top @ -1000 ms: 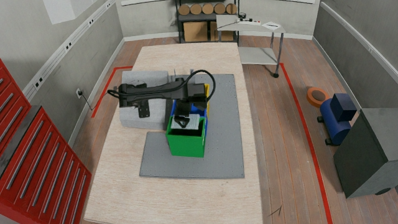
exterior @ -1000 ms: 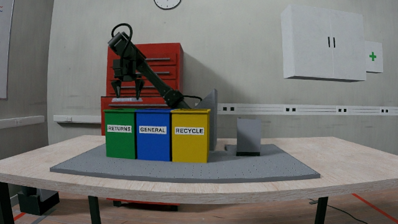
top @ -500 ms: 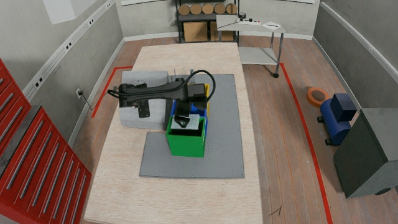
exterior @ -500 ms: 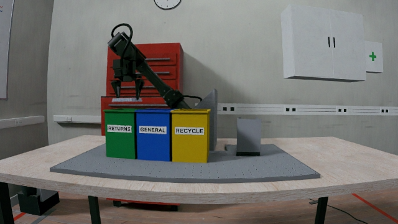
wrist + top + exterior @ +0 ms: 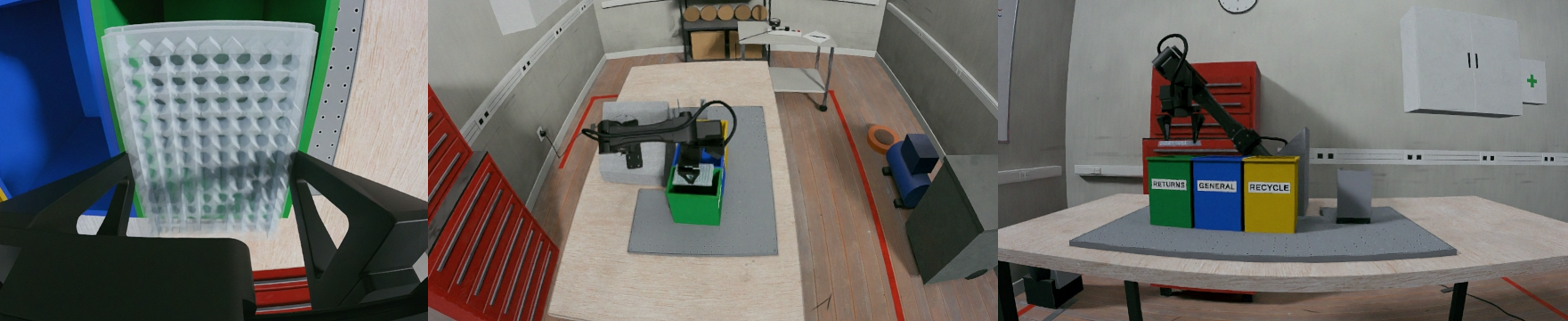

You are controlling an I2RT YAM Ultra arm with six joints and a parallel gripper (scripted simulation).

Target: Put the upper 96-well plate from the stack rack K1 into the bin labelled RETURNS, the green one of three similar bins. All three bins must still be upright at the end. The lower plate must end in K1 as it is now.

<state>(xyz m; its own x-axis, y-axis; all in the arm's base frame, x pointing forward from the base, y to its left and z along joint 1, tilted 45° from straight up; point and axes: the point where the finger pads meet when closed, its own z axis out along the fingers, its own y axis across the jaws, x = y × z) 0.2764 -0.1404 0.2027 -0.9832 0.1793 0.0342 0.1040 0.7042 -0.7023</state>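
Now: the green returns bin 130 mm below my hand. Round my hand: clear 96-well plate 10 mm below; then yellow recycle bin 260 mm to the left, 130 mm below, 30 mm ahead; then blue general bin 130 mm to the left, 130 mm below, 20 mm ahead.
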